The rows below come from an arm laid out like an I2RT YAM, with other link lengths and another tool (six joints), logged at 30 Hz.
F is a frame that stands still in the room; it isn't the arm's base.
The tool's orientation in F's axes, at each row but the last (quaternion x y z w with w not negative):
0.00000, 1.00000, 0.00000, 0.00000
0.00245, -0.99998, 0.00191, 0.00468
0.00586, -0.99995, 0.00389, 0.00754
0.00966, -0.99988, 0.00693, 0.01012
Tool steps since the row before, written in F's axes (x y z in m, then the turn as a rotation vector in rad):
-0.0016, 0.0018, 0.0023, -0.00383, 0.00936, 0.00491
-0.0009, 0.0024, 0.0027, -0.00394, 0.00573, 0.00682
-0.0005, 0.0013, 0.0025, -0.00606, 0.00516, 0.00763
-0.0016, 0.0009, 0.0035, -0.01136, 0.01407, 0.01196
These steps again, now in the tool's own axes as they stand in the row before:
0.0016, 0.0018, -0.0023, 0.00383, 0.00936, -0.00491
0.0009, 0.0024, -0.0027, 0.00398, 0.00572, -0.00680
0.0005, 0.0013, -0.0025, 0.00611, 0.00517, -0.00758
0.0017, 0.0009, -0.0035, 0.01133, 0.01412, -0.01193

